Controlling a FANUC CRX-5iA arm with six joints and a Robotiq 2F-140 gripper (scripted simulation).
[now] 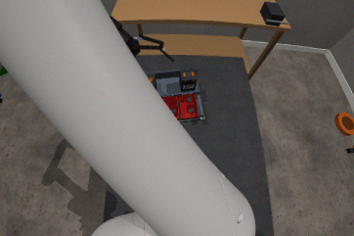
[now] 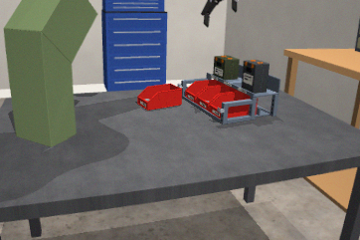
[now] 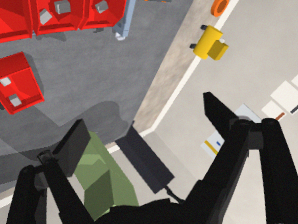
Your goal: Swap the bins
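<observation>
Right now the part is 22 cm behind my hand, 8 cm to the left of it and 38 cm below it. From my hand the other things lie so: grey shelf (4 cm ahead, 3 cm to the right, 33 cm below); dark box (12 cm ahead, 13 cm to the right, 23 cm below).
</observation>
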